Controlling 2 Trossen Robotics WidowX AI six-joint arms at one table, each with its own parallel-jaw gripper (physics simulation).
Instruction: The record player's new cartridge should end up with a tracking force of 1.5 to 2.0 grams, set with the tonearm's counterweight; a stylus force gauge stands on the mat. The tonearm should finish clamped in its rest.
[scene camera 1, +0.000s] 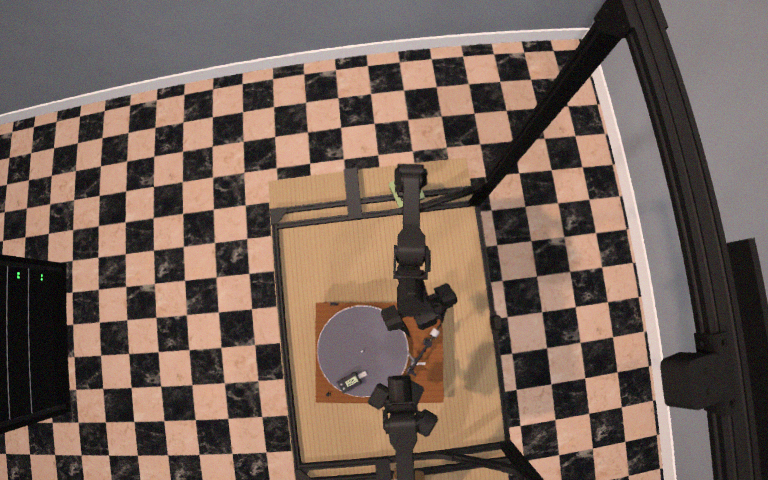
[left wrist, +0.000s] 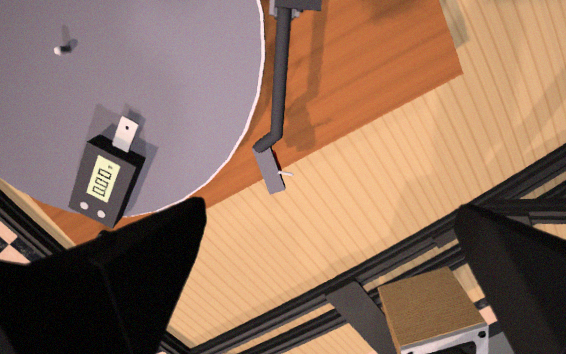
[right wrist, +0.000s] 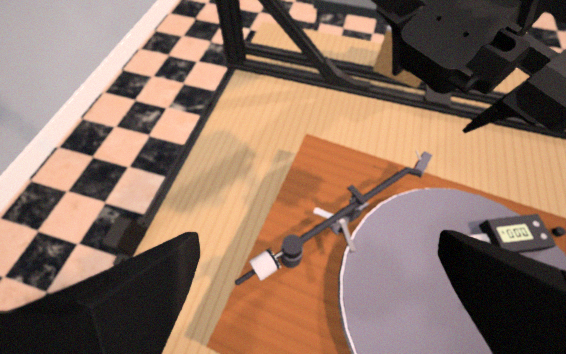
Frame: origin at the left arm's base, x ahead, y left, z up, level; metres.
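Where they show: left gripper, between the fingertips: (left wrist: 331, 213) (right wrist: 429, 100); right gripper, between the fingertips: (scene camera 1: 425, 328) (right wrist: 316, 242).
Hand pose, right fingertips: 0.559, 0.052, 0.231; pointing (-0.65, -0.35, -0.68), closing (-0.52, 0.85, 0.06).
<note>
Things, the pixels of their centre, and the offset from my right fingertips, as dx, dy, dz. "spot": a spot on its surface instead. Level surfaces: height alone.
- white counterweight, middle of its body: (right wrist: 265, 264) (scene camera 1: 434, 333) -0.024, -0.052, -0.235
- dark bracket, middle of its body: (right wrist: 356, 195) -0.158, -0.001, -0.231
- black force gauge, middle of its body: (left wrist: 110, 170) (right wrist: 505, 236) (scene camera 1: 353, 380) -0.217, +0.182, -0.249
- grey mat, height of its surface: dz -0.259
- spindle, a spot on its surface: (left wrist: 61, 49) spot: -0.121, +0.166, -0.248
The tonearm (scene camera 1: 420, 355) (left wrist: 281, 75) (right wrist: 382, 189) lies beside the platter, its grey headshell (left wrist: 270, 172) (right wrist: 424, 162) outside the mat's edge. A white counterweight (scene camera 1: 434, 332) (right wrist: 265, 265) sits on its rear shaft. The arm crosses a dark bracket (right wrist: 356, 194), apparently the rest; whether it is clamped I cannot tell. The black force gauge (scene camera 1: 351, 382) (left wrist: 105, 182) (right wrist: 517, 232) stands on the grey mat (scene camera 1: 351, 339) (left wrist: 175, 75) (right wrist: 410, 280); its display seems to read 0.00. My left gripper (scene camera 1: 402, 407) (left wrist: 331, 213) is open and empty above the headshell side. My right gripper (scene camera 1: 419, 306) (right wrist: 316, 242) is open and empty above the counterweight side.
The wooden plinth (scene camera 1: 436, 390) (left wrist: 380, 65) (right wrist: 300, 305) carries the platter, with a spindle (left wrist: 61, 49) at its centre. White levers (right wrist: 322, 213) stick out near the bracket. Dark frame rails (scene camera 1: 286, 339) border the table. A brown block (left wrist: 430, 305) stands beyond the rail.
</note>
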